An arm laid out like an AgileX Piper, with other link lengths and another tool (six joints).
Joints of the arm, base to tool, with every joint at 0 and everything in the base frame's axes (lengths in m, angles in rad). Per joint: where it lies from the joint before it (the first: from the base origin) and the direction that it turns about. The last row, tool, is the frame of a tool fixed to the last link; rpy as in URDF.
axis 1: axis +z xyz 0 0 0.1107
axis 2: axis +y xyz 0 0 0
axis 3: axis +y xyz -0.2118 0 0.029
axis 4: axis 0.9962 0 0.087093 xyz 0.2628 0 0.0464
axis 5: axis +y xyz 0 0 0
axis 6: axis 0.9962 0 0.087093 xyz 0.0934 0 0.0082
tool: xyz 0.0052 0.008 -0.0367 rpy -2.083 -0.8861 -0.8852
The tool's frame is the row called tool.
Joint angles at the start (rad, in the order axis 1, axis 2, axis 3, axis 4, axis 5, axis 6):
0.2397 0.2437 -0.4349 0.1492 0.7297 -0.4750
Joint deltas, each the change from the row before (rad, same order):
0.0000 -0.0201 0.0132 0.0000 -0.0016 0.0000
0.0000 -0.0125 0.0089 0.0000 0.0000 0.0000
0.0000 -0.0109 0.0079 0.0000 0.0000 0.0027
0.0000 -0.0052 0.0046 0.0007 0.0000 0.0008
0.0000 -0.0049 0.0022 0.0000 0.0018 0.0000
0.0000 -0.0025 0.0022 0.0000 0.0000 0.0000
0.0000 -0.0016 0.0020 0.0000 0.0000 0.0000
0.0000 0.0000 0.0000 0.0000 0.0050 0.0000
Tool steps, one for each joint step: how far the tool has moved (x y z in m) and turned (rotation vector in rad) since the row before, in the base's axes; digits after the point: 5 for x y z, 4 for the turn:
-0.00153 -0.00039 -0.00169 0.0021 -0.0082 -0.0002
-0.00098 -0.00024 -0.00136 0.0009 -0.0035 0.0000
-0.00087 -0.00011 -0.00125 0.0030 -0.0021 -0.0011
-0.00040 0.00000 -0.00086 0.0015 -0.0002 -0.0001
-0.00053 -0.00012 -0.00026 0.0001 -0.0009 0.0003
-0.00017 -0.00004 -0.00041 0.0001 -0.0003 0.0000
-0.00010 -0.00002 -0.00045 -0.0001 0.0004 0.0000
-0.00037 -0.00005 -0.00035 -0.0014 0.0048 0.0007

